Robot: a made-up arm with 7 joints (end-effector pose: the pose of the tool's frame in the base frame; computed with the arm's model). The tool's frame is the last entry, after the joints. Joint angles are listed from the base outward.
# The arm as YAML. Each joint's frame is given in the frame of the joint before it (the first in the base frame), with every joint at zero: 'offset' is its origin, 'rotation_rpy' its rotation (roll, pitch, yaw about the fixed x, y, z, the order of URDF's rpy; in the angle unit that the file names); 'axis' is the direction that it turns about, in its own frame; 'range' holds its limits. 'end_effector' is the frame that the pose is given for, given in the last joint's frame.
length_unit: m
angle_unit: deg
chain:
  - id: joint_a
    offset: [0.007, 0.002, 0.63]
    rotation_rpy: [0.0, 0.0, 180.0]
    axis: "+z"
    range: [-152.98, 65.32]
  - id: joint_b
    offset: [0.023, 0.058, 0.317]
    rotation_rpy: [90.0, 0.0, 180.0]
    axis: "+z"
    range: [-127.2, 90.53]
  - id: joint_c
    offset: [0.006, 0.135, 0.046]
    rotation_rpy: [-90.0, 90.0, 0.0]
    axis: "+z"
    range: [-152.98, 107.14]
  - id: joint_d
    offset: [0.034, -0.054, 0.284]
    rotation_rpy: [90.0, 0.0, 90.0]
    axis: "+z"
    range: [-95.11, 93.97]
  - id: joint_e
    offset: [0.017, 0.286, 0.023]
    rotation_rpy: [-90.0, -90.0, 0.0]
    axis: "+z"
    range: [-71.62, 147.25]
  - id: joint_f
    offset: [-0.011, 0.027, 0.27]
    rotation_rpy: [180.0, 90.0, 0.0]
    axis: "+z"
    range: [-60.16, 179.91]
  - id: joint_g
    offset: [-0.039, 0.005, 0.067]
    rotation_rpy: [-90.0, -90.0, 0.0]
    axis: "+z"
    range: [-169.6, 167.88]
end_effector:
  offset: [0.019, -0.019, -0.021]
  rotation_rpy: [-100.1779, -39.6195, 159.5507]
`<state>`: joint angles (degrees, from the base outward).
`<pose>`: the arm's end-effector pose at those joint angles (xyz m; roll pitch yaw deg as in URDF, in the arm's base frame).
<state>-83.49 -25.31 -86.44 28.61 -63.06 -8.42 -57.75</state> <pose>-0.3042 -0.5154 1.8291 -134.53 41.26 92.92</pose>
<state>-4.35 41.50 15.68 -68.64 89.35 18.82 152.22</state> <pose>-0.7993 -0.1540 1.1653 18.94 -9.60 160.40</pose>
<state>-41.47 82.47 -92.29 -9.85 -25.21 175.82 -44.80</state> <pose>-0.6779 0.5934 1.0664 -13.61 -40.05 98.59</pose>
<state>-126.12 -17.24 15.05 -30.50 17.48 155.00 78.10</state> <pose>-0.1872 0.0845 1.8348 -138.42 31.52 56.25</pose>
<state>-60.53 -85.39 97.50 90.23 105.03 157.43 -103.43</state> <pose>0.5578 -0.0768 1.0825 72.41 8.63 59.63</pose>
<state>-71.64 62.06 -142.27 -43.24 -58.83 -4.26 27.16</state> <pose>-0.0225 0.5453 1.6502 28.69 13.54 126.37</pose>
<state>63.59 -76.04 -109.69 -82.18 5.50 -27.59 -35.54</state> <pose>-0.1666 0.6330 0.8972 -161.20 5.76 -18.56</pose>
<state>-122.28 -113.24 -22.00 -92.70 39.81 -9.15 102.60</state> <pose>-0.2363 -0.4847 1.2395 71.38 -11.14 -70.23</pose>
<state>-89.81 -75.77 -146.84 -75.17 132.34 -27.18 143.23</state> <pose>0.1033 -0.6934 0.6583 -41.64 54.52 -178.88</pose>
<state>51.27 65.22 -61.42 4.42 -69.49 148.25 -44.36</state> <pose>-0.4686 -0.6792 1.3899 -43.05 -47.73 -116.34</pose>
